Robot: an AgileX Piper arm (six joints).
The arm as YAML. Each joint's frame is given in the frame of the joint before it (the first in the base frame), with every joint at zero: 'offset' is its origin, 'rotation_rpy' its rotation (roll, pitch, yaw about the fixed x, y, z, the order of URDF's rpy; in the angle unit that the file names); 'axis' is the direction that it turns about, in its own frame. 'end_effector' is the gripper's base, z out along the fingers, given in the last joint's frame.
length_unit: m
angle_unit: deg
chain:
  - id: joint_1
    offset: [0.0, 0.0, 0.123]
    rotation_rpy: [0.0, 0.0, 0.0]
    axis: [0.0, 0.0, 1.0]
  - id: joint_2
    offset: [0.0, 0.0, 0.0]
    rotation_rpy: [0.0, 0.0, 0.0]
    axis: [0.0, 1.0, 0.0]
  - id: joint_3
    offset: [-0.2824, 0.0, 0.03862]
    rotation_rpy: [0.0, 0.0, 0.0]
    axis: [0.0, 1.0, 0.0]
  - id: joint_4
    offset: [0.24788, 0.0, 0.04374]
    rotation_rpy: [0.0, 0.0, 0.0]
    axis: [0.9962, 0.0, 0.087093]
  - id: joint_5
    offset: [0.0, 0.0, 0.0]
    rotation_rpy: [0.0, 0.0, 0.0]
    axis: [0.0, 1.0, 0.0]
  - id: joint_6
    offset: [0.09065, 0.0, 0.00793]
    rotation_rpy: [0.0, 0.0, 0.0]
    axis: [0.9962, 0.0, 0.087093]
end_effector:
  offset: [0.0, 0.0, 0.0]
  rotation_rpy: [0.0, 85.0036, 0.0]
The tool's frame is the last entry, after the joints.
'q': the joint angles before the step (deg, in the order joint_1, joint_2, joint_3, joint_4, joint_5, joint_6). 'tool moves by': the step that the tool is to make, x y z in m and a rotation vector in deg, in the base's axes. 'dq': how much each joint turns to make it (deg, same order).
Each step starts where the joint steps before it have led.
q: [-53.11 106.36 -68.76 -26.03 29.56 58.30]
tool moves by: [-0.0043 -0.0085 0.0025 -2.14 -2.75 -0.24]
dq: [-1.61 0.00 -0.01 0.15 -3.74 -0.09]
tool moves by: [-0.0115 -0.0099 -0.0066 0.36 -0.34 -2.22]
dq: [-2.31 1.06 0.02 0.11 -1.02 0.27]
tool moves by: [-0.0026 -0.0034 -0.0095 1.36 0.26 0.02]
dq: [-0.78 1.37 0.01 1.78 -0.49 -1.99]
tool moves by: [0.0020 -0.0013 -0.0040 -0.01 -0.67 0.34]
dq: [0.00 0.70 -0.02 0.56 -1.20 -0.33]
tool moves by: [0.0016 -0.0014 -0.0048 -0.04 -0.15 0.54]
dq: [0.00 0.81 -0.01 -0.01 -1.03 -0.24]
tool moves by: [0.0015 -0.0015 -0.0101 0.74 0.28 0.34]
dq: [0.00 1.53 0.02 0.00 -0.85 -0.09]
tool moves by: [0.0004 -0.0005 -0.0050 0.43 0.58 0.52]
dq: [0.00 0.74 -0.01 0.00 -0.15 -0.57]
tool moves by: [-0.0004 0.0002 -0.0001 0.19 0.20 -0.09]
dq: [-0.01 -0.01 -0.01 0.04 0.31 -0.05]
